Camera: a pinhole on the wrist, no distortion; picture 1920 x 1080 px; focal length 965.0 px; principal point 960.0 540.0 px. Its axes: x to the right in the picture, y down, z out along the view. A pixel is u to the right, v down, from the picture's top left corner.
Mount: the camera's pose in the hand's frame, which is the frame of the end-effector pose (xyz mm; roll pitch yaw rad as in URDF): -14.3 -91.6 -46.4 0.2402 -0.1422 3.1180
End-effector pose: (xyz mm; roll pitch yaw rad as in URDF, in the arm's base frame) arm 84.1 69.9 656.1 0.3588 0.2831 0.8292
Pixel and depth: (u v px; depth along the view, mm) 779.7 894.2 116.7
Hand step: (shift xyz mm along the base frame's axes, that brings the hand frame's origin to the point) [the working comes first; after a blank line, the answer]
In the camera's frame: -21.8 42.8 116.7

114.0 -60.9 22.8
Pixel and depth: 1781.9 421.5 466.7
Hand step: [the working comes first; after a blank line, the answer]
In the camera's frame: 397.5 -57.3 466.7

-79.3 -203.1 523.5
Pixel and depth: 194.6 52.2 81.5
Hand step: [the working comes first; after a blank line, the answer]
In the camera's frame: -64.6 -41.2 81.5

66.4 18.6 -16.7
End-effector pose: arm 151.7 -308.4 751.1 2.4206 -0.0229 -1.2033
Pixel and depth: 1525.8 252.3 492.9
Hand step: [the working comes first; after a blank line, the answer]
In the camera's frame: 289.0 -147.0 492.9

-470.3 61.5 -216.6
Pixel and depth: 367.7 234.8 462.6
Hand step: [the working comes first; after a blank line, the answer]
In the camera's frame: -283.9 -146.3 462.6

-186.1 -430.1 -134.9
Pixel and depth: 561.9 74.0 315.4
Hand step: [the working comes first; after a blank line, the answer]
In the camera's frame: -130.1 -152.3 315.4

-156.8 -231.3 -64.4
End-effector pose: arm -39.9 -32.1 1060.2 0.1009 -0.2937 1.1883
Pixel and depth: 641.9 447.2 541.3
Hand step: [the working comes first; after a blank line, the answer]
In the camera's frame: -178.4 -52.1 541.3

2.9 107.6 492.8
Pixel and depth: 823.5 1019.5 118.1
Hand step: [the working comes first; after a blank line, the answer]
In the camera's frame: -16.7 58.7 118.1

119.3 -48.2 68.9
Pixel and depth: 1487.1 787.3 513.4
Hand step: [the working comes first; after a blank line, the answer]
In the camera's frame: 280.4 131.6 513.4

1.6 -382.3 421.6
